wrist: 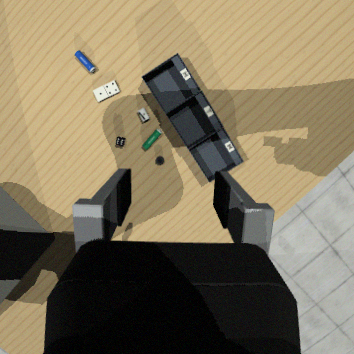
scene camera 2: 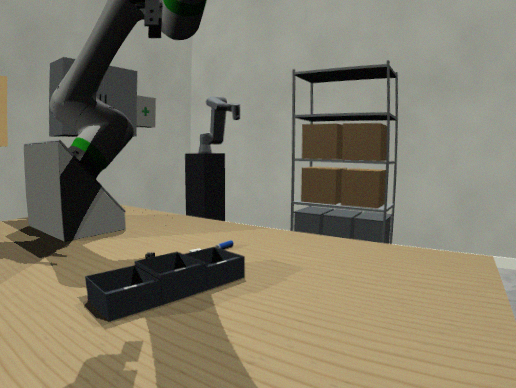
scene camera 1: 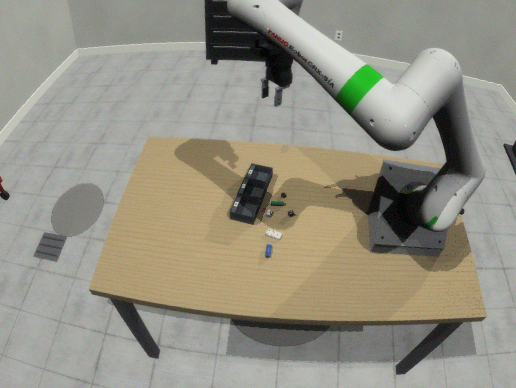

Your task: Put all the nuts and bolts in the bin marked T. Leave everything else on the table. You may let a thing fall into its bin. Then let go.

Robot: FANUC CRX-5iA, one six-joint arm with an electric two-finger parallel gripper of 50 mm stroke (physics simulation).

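Places are measured from the arm's base along level axes (x ahead, y left, z up), in centimetres.
Pixels of known places: gripper, fingertip midpoint: [wrist: 172,186] [scene camera 2: 153,31] [scene camera 1: 271,101]; arm's base at its link origin: [scene camera 2: 71,174] [scene camera 1: 415,203].
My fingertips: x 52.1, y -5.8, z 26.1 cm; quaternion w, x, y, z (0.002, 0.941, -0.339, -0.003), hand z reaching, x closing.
Note:
Ahead of a thing's pixels: the offset from my fingertips to its middle.
My gripper [scene camera 1: 271,97] [scene camera 2: 154,31] [wrist: 172,186] is open and empty, high above the table. A small dark round piece @(dz -41.7, dx -5.8, dy -3.1 cm) [scene camera 1: 283,195] [wrist: 159,160], which looks like a nut, lies on the table beside the black three-compartment bin @(dz -39.8, dx +5.0, dy -0.5 cm) [scene camera 1: 242,218] [scene camera 2: 175,290] [wrist: 202,141]. Each compartment has a white label, but its letter is too small to read surely, so I cannot tell which is T. A silver metal piece @(dz -41.5, dx -2.5, dy +6.6 cm) [scene camera 1: 269,213] [wrist: 143,115], perhaps a sharpener, lies near the bin. A black dotted piece @(dz -41.3, dx -9.8, dy +5.4 cm) [scene camera 1: 291,213] [scene camera 2: 150,255] [wrist: 120,142] looks like a die. The compartments show no clear contents.
A green battery @(dz -41.4, dx -4.2, dy +1.6 cm) [scene camera 1: 277,203] [wrist: 151,139] lies between the dark round piece and the silver piece. A white domino @(dz -41.7, dx -5.5, dy +15.2 cm) [scene camera 1: 274,234] [wrist: 106,91] and a blue battery @(dz -41.4, dx -5.1, dy +22.4 cm) [scene camera 1: 268,251] [scene camera 2: 226,244] [wrist: 85,62] lie farther off. The arm's grey base stands at the right in scene camera 1.

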